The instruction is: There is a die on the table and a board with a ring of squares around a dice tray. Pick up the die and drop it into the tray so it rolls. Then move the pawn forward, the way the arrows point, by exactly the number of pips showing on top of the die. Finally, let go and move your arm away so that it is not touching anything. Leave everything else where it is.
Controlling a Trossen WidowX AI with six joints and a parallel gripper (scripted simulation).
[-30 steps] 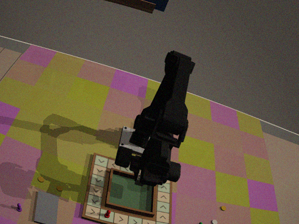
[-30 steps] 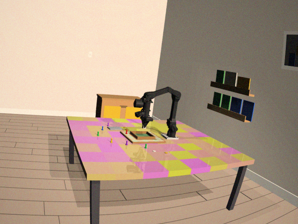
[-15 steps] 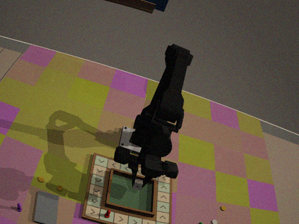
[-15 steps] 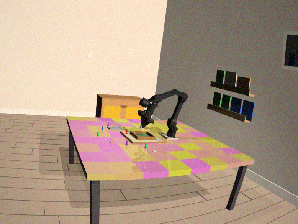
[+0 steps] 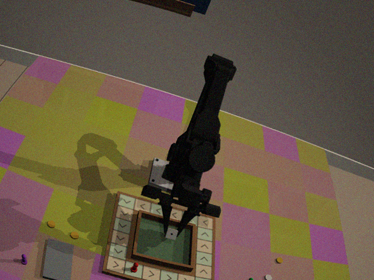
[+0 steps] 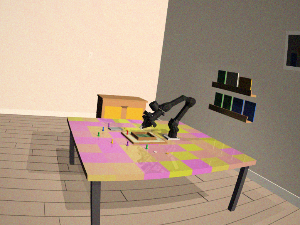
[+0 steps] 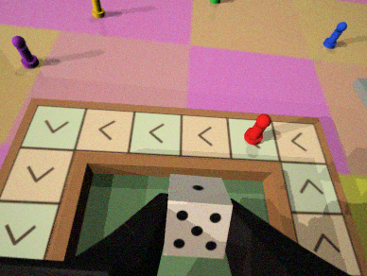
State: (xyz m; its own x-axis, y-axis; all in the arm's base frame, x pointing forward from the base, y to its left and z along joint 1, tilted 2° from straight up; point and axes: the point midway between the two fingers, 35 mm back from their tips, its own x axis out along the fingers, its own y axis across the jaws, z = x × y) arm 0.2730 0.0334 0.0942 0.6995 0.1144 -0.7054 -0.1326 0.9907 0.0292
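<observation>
Right now the red pawn is 10 cm ahead of my gripper tip, 5 cm to the right of it and 6 cm below it. The rest, counted from my gripper tip: grey slab 17 cm ahead, 23 cm to the right, 8 cm below; green dice tray 3 cm behind, 8 cm below; white die right at my gripper tip.
</observation>
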